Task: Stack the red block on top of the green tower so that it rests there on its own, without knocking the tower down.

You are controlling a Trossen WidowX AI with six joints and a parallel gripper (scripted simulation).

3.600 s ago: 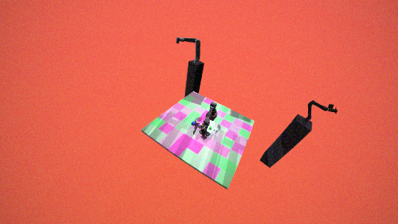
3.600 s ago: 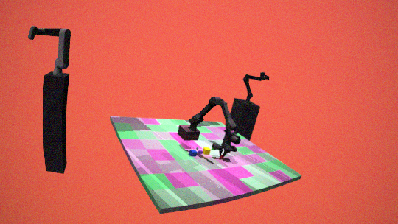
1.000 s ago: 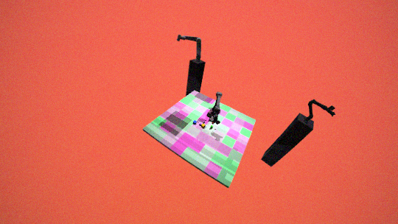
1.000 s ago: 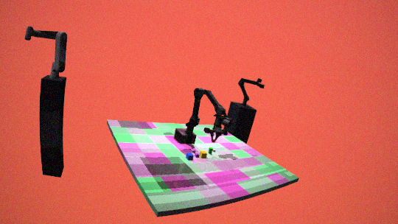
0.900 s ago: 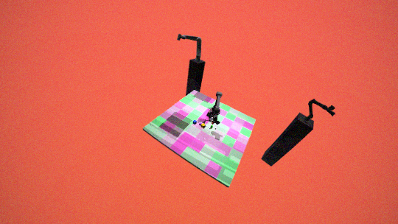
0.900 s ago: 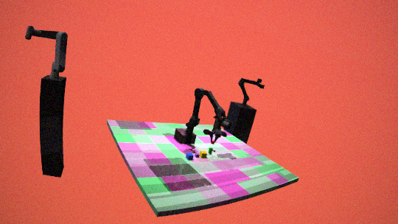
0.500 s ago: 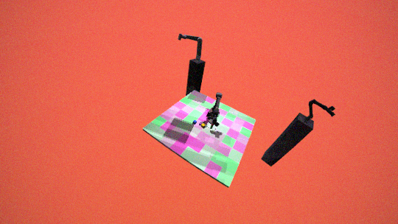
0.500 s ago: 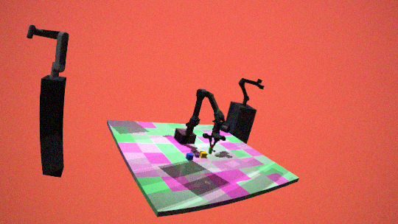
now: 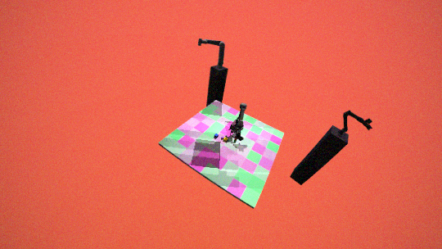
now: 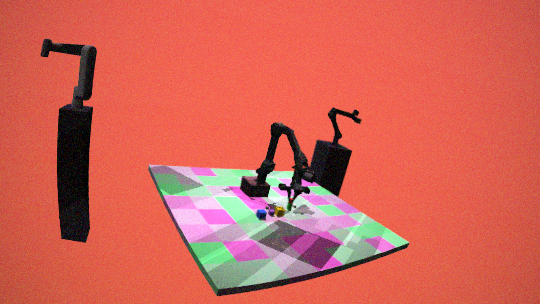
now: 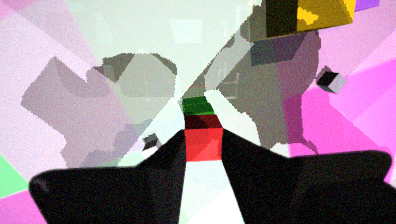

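Now: gripper tip right at the red block. The rest, counted from my gripper tip: small purple block: 150 mm to the right, 80 mm ahead, 40 mm below; then blue block: 220 mm to the right, 130 mm ahead, 30 mm below; then yellow block: 100 mm to the right, 80 mm ahead, 30 mm below.
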